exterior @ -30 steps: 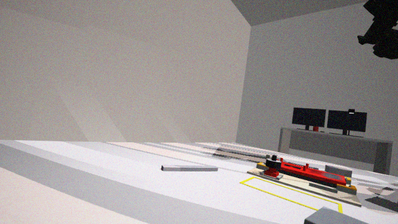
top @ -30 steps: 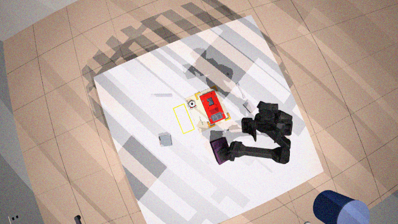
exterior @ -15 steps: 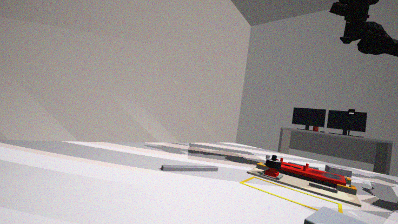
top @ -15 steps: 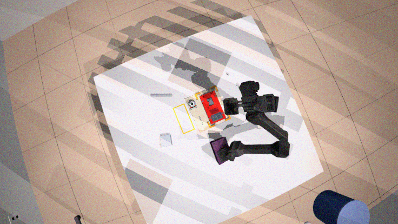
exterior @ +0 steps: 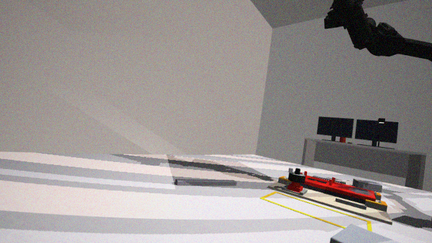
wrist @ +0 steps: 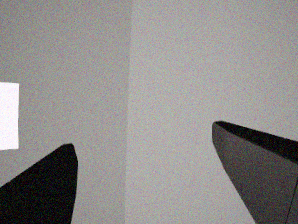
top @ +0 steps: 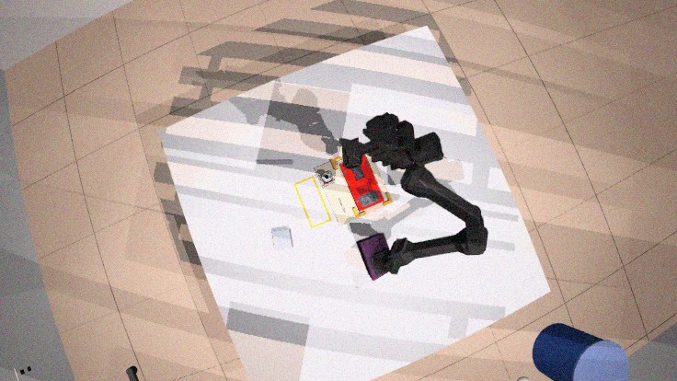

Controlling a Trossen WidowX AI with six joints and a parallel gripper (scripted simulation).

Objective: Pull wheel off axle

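Right now my gripper tip is 590 mm above the black wheel, 60 mm to the right of it and 40 mm short of it. The rest, counted from my gripper tip: upright axle (600 mm below, 60 mm to the left, 40 mm ahead).
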